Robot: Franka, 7 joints.
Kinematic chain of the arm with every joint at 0, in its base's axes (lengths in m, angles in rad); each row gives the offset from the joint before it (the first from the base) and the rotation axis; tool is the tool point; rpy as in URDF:
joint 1: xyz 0 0 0.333 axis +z
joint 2: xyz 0 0 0 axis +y
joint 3: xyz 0 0 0.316 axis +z
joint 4: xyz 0.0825 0 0 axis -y
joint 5: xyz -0.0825 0 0.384 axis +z
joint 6: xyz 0 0 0 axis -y
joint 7: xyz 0.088 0 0 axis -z
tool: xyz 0 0 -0.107 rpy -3.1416 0 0
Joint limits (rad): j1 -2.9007..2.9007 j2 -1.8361..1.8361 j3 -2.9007..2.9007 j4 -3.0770..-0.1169 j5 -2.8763..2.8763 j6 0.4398..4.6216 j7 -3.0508..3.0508
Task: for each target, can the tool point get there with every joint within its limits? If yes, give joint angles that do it. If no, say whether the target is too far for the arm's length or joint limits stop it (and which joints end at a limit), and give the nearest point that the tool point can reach.
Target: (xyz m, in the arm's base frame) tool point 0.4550 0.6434 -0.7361
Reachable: no: too far | nearest point 0.3128 0.4423 -0.2937 | short by 0.506 m
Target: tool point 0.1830 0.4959 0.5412
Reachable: yes | joints 2.3732 -0.0369 -0.9049 -2.0820 -1.7977 1.2622 1.3538
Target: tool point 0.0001 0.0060 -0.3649
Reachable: no: joint limits stop it (at a limit: joint 2) | nearest point 0.0006 0.0390 -0.3012 | short by 0.072 m
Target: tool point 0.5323 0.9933 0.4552
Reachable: no: too far | nearest point 0.4029 0.7518 0.4255 | short by 0.276 m
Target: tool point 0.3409 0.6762 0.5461
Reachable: yes | joints 1.6704 0.8503 -1.0778 -0.9594 0.5475 1.8999 -0.7482
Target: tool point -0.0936 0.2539 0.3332
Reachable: yes | joints 0.4544 0.4104 1.1447 -2.5728 -2.4218 4.2719 -1.8064
